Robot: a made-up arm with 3 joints. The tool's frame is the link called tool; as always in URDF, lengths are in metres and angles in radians. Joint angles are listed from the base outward. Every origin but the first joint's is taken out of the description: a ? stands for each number. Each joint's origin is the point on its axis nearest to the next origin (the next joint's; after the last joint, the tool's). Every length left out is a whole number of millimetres.
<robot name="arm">
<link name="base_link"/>
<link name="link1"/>
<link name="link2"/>
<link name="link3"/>
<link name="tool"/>
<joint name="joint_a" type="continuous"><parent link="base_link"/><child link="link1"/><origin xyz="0 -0.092 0.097" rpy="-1.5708 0 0"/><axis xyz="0 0 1"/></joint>
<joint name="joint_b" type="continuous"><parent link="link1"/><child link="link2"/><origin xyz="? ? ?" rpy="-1.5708 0 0"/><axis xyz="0 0 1"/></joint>
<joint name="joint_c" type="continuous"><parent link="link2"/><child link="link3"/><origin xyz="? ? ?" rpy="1.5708 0 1.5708"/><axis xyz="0 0 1"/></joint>
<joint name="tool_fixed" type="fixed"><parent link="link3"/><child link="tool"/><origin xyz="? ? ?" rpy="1.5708 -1.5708 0"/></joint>
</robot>
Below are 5 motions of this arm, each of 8 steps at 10 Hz.
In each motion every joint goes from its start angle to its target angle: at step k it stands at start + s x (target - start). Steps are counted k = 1, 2, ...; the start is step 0. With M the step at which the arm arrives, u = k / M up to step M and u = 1 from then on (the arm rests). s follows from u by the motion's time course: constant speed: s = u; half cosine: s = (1 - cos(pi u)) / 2; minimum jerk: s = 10 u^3 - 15 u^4 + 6 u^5.
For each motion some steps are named. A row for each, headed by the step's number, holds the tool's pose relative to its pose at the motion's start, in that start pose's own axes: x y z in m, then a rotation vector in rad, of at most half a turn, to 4 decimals.
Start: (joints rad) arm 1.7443 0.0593 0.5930
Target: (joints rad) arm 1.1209 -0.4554 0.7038
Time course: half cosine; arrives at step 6
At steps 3, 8:
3: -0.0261 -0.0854 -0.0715 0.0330 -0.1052 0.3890
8: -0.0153 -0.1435 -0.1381 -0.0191 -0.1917 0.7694

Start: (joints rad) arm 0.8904 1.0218 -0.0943
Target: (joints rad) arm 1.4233 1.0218 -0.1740
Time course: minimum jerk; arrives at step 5
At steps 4, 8:
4: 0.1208 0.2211 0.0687 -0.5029 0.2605 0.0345
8: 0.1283 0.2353 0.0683 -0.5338 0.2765 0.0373

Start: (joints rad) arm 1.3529 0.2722 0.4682
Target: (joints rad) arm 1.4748 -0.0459 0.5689
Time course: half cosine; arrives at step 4
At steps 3, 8:
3: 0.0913 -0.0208 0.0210 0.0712 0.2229 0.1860
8: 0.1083 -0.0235 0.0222 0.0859 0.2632 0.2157

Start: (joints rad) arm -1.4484 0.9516 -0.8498
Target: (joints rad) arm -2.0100 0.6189 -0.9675
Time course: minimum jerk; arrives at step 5
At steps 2, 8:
2: -0.0653 -0.0126 -0.0472 0.1023 -0.1521 -0.0167
8: -0.1898 0.0112 -0.1771 0.2837 -0.4990 -0.1151

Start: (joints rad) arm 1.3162 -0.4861 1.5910
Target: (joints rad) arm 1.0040 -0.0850 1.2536
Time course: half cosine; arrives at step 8
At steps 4, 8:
4: -0.0719 0.0337 -0.0201 -0.2267 -0.2094 0.1320
8: -0.1458 0.0411 -0.0685 -0.4188 -0.4412 0.2411

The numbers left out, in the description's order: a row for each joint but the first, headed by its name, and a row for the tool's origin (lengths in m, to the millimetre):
joint_b: -0.229 -0.039 0
joint_c: -0.068 -0.045 0
tool: 0.046 -0.386 0

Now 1 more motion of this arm.
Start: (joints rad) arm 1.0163 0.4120 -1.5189
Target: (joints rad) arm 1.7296 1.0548 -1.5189
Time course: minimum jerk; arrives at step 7
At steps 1, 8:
1: 0.0080 -0.0018 0.0018 -0.0068 0.0157 0.0144
8: 0.3086 0.0959 -0.0329 -0.4855 0.6421 0.5062

